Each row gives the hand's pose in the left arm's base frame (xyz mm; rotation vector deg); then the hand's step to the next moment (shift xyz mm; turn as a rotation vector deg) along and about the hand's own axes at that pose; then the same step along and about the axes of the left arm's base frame.
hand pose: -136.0 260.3 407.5 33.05 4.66 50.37
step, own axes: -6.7 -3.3 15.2 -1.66 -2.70 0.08
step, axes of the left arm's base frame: 2.5 -13.4 10.1 0.85 -2.62 -1.58
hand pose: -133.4 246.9 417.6 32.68 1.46 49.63
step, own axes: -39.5 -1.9 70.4 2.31 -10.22 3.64
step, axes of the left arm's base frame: -7.2 -62.2 50.9 9.70 -5.21 -1.37
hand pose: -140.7 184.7 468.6 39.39 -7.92 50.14
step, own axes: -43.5 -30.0 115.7 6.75 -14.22 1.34
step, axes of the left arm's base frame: 12.7 -112.2 58.6 15.18 -2.66 -3.46
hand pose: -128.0 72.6 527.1 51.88 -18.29 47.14
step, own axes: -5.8 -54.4 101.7 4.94 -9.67 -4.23
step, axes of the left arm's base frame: 45.4 -102.8 26.6 10.12 2.47 -5.22
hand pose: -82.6 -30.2 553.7 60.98 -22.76 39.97
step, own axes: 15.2 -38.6 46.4 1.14 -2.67 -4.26
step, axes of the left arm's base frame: 39.0 -48.3 4.5 2.54 3.38 -2.95
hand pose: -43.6 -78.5 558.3 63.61 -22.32 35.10
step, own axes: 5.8 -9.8 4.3 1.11 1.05 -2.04
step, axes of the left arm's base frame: 10.7 -5.4 -1.9 0.18 2.48 0.56
